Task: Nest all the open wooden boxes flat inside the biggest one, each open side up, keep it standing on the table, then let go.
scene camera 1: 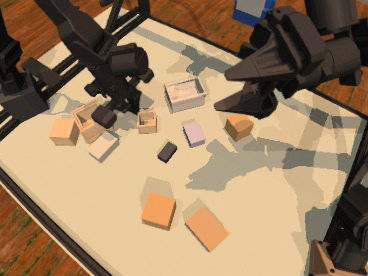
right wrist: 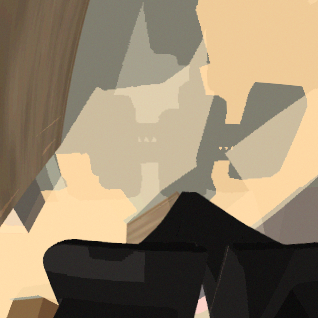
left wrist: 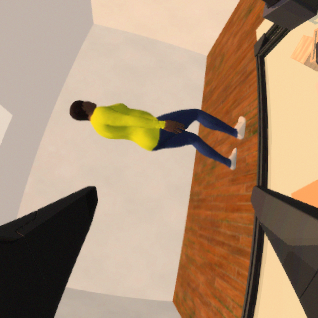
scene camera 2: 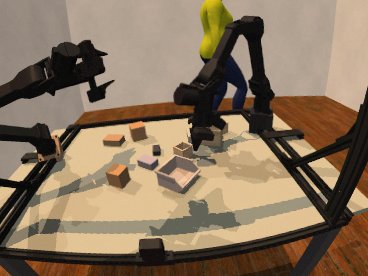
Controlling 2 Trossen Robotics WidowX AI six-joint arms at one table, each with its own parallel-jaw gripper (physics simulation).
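Frame: origin at the left arm's base, x ahead, y left, z up, level; metres.
Seen in the pictures: left gripper, fingertip midpoint: [scene camera 1: 219, 94] [left wrist: 175, 193] [scene camera 2: 110, 67]; right gripper, fingertip midpoint: [scene camera 1: 137, 114] [right wrist: 187, 198] [scene camera 2: 195, 150]; left arm's base, link origin: [scene camera 1: 345, 260] [scene camera 2: 48, 147]; right arm's base, link origin: [scene camera 1: 14, 85] [scene camera 2: 261, 109].
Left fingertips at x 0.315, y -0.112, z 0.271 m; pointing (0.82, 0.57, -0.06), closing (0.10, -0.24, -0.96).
Pixels of each thing's top centre, then the offset from my left fingertips to it.
- pinkish-grey open box, top centre: [scene camera 1: 184, 86] [scene camera 2: 177, 166] 0.274 m down, 0.119 m ahead, 0.238 m right
- small tan open box, top centre: [scene camera 1: 146, 118] [scene camera 2: 182, 145] 0.287 m down, 0.187 m ahead, 0.115 m right
- larger tan open box, top centre: [scene camera 1: 89, 114] [scene camera 2: 211, 126] 0.264 m down, 0.329 m ahead, 0.073 m right
- tan block, top centre: [scene camera 1: 61, 127] [left wrist: 303, 48] 0.280 m down, 0.392 m ahead, 0.024 m right
- pale block, top centre: [scene camera 1: 102, 144] 0.299 m down, 0.275 m ahead, 0.017 m right
- dark block, top centre: [scene camera 1: 167, 150] 0.308 m down, 0.110 m ahead, 0.049 m right
- lilac block, top centre: [right wrist: 204, 303] [scene camera 1: 194, 132] [scene camera 2: 147, 159] 0.301 m down, 0.058 m ahead, 0.116 m right
- brown cube, top centre: [scene camera 1: 240, 120] [scene camera 2: 116, 169] 0.275 m down, 0.051 m back, 0.164 m right
A pinkish-grey open box [scene camera 1: 187, 104] [scene camera 2: 169, 180] stands open side up at the back centre in scene camera 1. A small tan open box [scene camera 1: 147, 128] [scene camera 2: 182, 150] stands upright beside it, apart. A larger tan open box [scene camera 1: 95, 130] [right wrist: 35, 75] stands to the left in scene camera 1, partly hidden by the right arm. My right gripper [scene camera 1: 136, 110] [scene camera 2: 195, 148] [right wrist: 187, 198] is shut and empty, low between the two tan boxes, its tip close beside the small one; touching cannot be told. My left gripper [scene camera 1: 221, 91] [scene camera 2: 110, 67] [left wrist: 175, 193] is open and empty, high above the table.
Solid blocks lie around: a tan block [scene camera 1: 64, 132] and a pale block [scene camera 1: 103, 147] near the larger tan box, a dark block [scene camera 1: 167, 152], a lilac block [scene camera 1: 194, 134] [scene camera 2: 148, 162], a brown cube [scene camera 1: 240, 127] [scene camera 2: 118, 175], and two orange blocks [scene camera 1: 159, 211] [scene camera 1: 206, 228] toward the front.
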